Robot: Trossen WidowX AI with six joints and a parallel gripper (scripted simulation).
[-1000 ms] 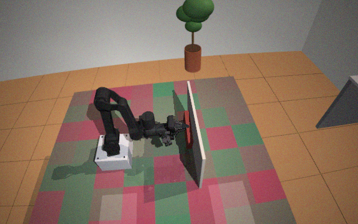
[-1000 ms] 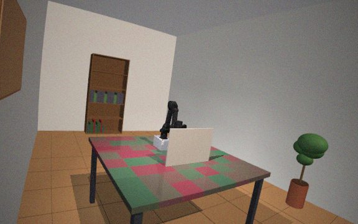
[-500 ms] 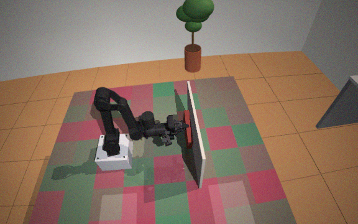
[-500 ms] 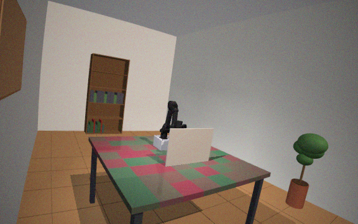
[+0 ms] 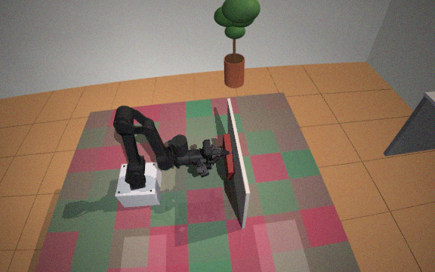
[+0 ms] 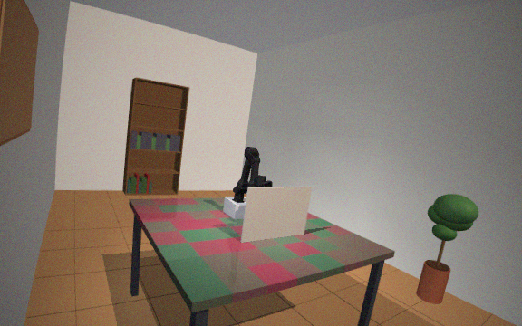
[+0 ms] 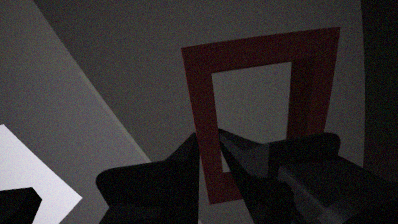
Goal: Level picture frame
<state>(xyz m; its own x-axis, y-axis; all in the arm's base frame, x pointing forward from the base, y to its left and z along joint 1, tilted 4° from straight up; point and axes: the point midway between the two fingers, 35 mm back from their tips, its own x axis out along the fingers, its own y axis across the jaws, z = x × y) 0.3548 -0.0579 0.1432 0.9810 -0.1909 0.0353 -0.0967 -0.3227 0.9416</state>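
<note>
Right now my gripper tip is 50 mm above the picture frame, 20 mm to the right of it and 10 mm short of it. Round my gripper tip: wall panel 70 mm below, 20 mm ahead.
</note>
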